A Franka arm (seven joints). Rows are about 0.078 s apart.
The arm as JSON. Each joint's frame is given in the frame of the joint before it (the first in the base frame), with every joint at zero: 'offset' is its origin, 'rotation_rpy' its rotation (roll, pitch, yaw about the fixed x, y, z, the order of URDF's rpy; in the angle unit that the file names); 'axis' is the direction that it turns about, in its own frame. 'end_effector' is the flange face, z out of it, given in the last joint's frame.
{
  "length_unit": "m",
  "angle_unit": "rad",
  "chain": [
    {
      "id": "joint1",
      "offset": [
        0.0,
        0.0,
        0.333
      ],
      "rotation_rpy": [
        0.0,
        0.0,
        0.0
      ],
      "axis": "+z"
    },
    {
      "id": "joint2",
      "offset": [
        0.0,
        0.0,
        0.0
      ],
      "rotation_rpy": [
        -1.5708,
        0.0,
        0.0
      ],
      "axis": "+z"
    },
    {
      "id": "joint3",
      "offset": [
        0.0,
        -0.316,
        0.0
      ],
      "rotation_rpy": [
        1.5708,
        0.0,
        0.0
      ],
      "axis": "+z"
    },
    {
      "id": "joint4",
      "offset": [
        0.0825,
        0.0,
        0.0
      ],
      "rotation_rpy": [
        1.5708,
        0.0,
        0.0
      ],
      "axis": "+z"
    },
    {
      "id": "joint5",
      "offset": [
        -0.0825,
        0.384,
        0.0
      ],
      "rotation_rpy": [
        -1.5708,
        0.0,
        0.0
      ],
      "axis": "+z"
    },
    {
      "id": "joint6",
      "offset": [
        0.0,
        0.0,
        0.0
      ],
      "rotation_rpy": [
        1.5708,
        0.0,
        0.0
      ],
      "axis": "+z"
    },
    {
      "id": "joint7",
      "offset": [
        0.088,
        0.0,
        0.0
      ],
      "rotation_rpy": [
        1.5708,
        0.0,
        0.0
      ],
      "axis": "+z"
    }
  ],
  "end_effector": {
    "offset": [
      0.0,
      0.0,
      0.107
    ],
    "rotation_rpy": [
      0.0,
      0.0,
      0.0
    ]
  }
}
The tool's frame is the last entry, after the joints.
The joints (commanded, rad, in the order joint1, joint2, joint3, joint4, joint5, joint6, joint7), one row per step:
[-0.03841 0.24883 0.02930 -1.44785 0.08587 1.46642 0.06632]
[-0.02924 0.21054 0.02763 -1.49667 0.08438 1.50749 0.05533]
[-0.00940 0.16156 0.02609 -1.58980 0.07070 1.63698 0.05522]
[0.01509 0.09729 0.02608 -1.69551 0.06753 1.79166 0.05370]
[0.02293 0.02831 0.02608 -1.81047 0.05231 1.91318 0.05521]
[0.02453 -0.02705 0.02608 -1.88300 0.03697 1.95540 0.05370]
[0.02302 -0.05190 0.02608 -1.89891 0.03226 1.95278 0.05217]
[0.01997 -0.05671 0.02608 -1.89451 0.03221 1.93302 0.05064]
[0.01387 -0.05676 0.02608 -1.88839 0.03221 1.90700 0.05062]
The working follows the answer.
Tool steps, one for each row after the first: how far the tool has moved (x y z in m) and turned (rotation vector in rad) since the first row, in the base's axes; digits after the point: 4 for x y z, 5 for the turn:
[-0.0070 0.0046 0.0036 -0.00123 -0.03134 0.01502]
[-0.0106 0.0137 -0.0011 -0.01773 -0.11624 0.02571]
[-0.0177 0.0272 -0.0003 -0.02182 -0.22941 0.04089]
[-0.0320 0.0296 -0.0045 -0.03785 -0.30508 0.04474]
[-0.0475 0.0287 -0.0043 -0.05308 -0.33070 0.05210]
[-0.0545 0.0273 0.0015 -0.05797 -0.33723 0.05413]
[-0.0567 0.0256 0.0044 -0.05847 -0.32671 0.05361]
[-0.0584 0.0223 0.0049 -0.05940 -0.30672 0.04902]

Tool pose at each row, in the base's axes (x y z in m, rotation vector in rad; rounded; the steps above come from the unrounded poses):
[0.6104 0.0024 0.5289 -3.03218 0.11592 0.35467]
[0.6034 0.0070 0.5325 -3.03989 0.09133 0.30820]
[0.5999 0.0161 0.5278 -3.06526 0.07258 0.17947]
[0.5927 0.0296 0.5285 -3.07300 0.04224 0.00671]
[0.5784 0.0320 0.5244 -3.08498 0.03389 -0.11060]
[0.5630 0.0311 0.5246 -3.09846 0.02360 -0.15121]
[0.5560 0.0297 0.5304 -3.10281 0.02091 -0.16172]
[0.5537 0.0280 0.5333 -3.10438 0.02257 -0.14553]
[0.5520 0.0247 0.5338 -3.10662 0.03128 -0.11493]

